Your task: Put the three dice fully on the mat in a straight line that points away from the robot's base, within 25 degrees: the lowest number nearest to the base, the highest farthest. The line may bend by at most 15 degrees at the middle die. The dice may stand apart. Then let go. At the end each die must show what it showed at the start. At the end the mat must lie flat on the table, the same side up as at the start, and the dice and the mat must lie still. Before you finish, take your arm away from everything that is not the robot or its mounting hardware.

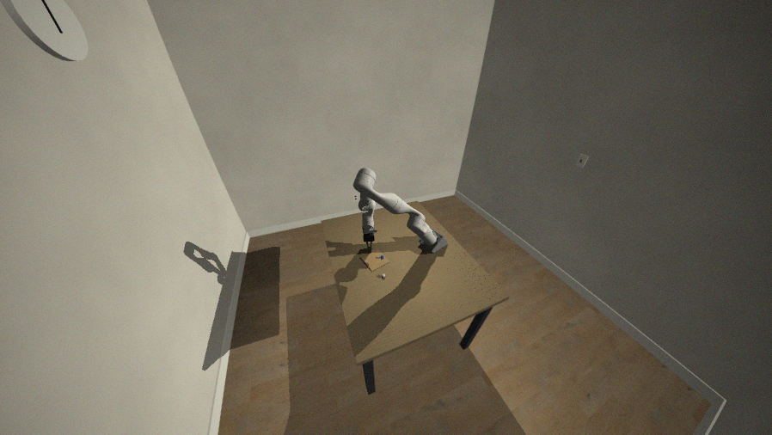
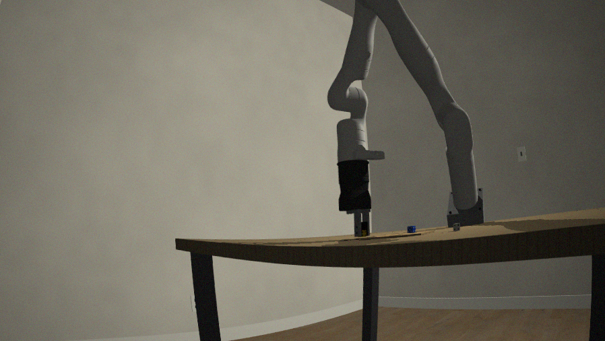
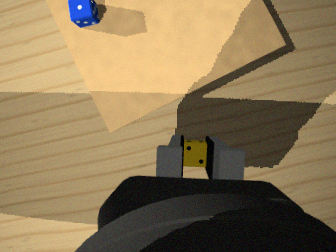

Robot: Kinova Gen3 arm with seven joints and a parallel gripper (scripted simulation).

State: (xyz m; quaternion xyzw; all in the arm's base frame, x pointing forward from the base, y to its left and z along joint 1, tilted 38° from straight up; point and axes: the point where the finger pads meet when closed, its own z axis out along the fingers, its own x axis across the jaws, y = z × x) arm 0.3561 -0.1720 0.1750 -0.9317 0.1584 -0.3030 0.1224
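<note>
Right now my hand is 110 mm to the right of the tan mat and 20 mm above it. The rest, counted from my hand: white die 260 mm to the left, 20 mm below; then blue die 50 mm behind, 110 mm to the left, 10 mm below; then yellow die 10 mm below.
</note>
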